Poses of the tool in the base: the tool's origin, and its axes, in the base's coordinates. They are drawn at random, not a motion.
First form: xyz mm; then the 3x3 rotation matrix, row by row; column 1 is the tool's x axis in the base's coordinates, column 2 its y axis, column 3 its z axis. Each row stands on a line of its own.
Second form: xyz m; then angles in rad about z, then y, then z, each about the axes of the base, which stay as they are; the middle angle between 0 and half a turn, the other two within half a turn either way. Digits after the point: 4 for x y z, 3 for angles.
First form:
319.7 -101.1 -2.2
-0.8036 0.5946 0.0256
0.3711 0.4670 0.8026
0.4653 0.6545 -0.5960
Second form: 0.3197 -0.1011 -0.0022 2.189 2.209 1.539
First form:
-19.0 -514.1 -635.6
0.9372 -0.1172 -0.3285
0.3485 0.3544 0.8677
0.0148 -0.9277 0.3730
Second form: -0.0190 -0.5141 -0.6356 -1.587 1.189 1.933
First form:
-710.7 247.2 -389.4
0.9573 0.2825 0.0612
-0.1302 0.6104 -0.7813
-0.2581 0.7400 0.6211
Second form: -0.7107 0.2472 -0.3894 1.235 0.901 -1.493
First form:
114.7 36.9 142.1
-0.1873 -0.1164 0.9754
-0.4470 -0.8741 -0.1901
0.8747 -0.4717 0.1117
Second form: 0.1147 0.0369 0.1421 -2.647 1.459 -0.193
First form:
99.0 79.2 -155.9
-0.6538 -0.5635 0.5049
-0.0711 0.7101 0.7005
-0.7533 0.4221 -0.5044
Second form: 0.0990 0.0792 -0.1559 0.511 2.099 0.946
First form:
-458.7 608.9 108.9
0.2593 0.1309 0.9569
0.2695 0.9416 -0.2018
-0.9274 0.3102 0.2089
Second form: -0.4587 0.6089 0.1089 0.323 1.360 -0.208
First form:
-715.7 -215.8 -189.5
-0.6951 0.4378 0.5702
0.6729 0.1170 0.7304
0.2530 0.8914 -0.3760
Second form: -0.7157 -0.2158 -0.1895 1.847 1.956 0.908
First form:
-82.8 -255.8 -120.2
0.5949 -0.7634 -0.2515
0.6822 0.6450 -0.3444
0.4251 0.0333 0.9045
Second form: -0.0828 -0.2558 -0.1202 3.063 0.441 -2.202
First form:
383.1 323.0 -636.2
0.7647 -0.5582 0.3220
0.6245 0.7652 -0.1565
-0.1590 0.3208 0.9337
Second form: 0.3831 0.3230 -0.6362 1.111 0.366 -0.452
